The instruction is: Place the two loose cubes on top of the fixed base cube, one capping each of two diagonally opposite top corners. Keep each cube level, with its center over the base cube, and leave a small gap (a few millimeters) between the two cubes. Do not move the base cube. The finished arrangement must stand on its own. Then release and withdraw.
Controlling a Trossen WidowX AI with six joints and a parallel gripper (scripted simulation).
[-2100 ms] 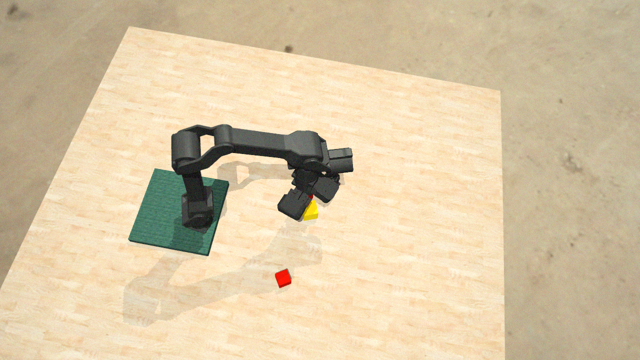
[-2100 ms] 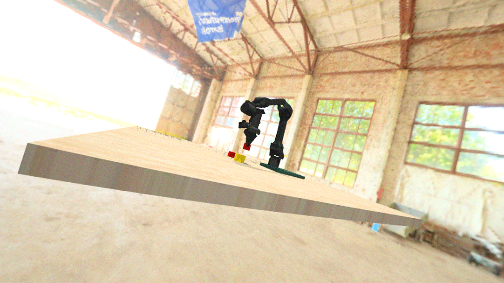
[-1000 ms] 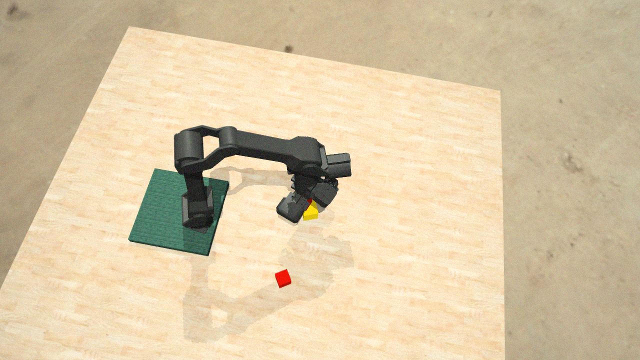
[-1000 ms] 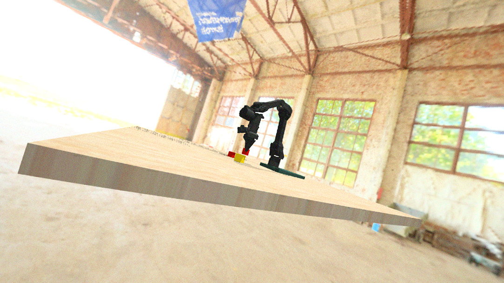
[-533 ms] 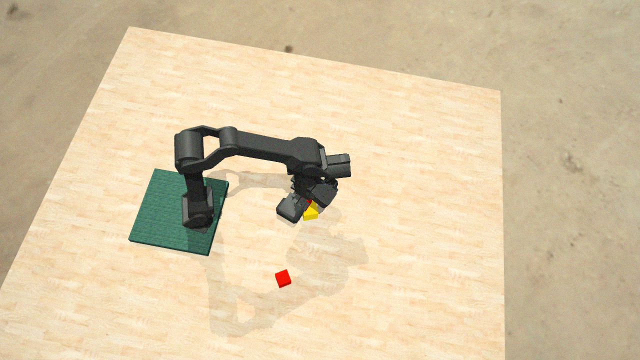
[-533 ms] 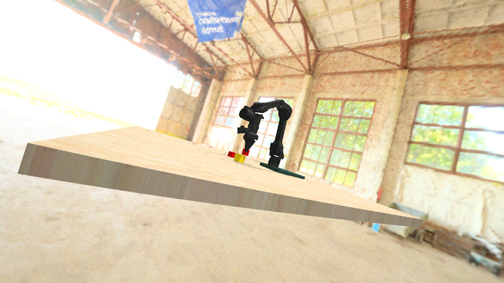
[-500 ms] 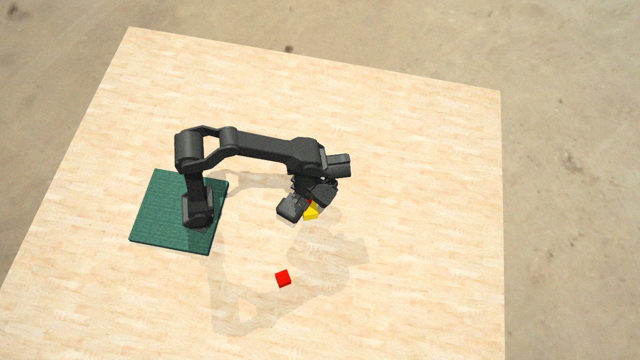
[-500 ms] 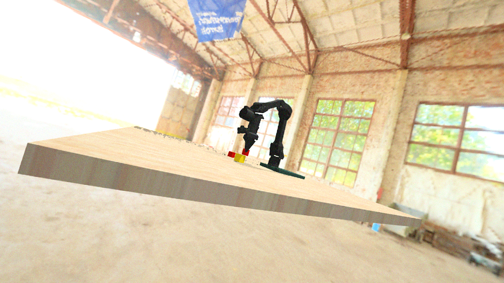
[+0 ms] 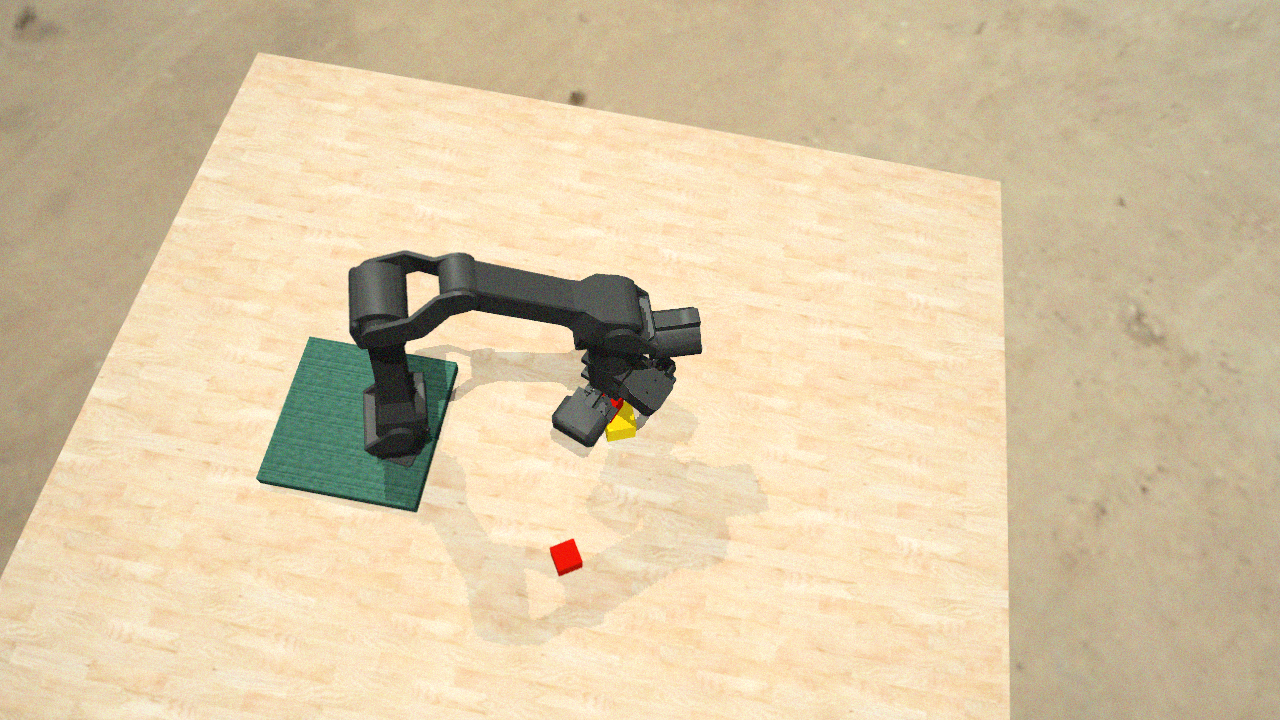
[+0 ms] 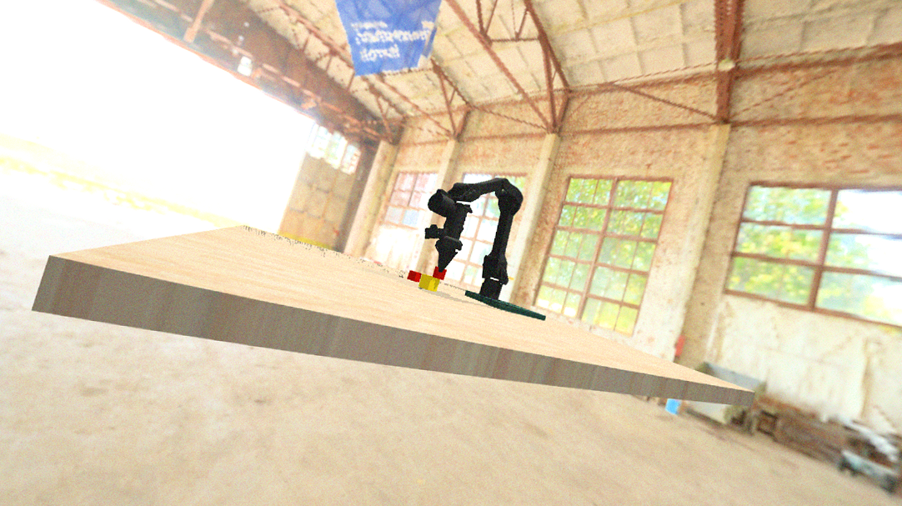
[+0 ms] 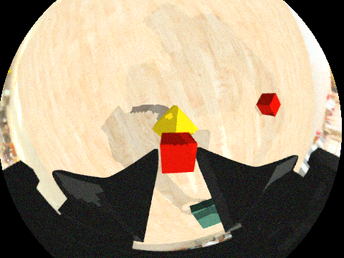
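My gripper tip is 2 cm short of the yellow base cube and 4 cm above it.
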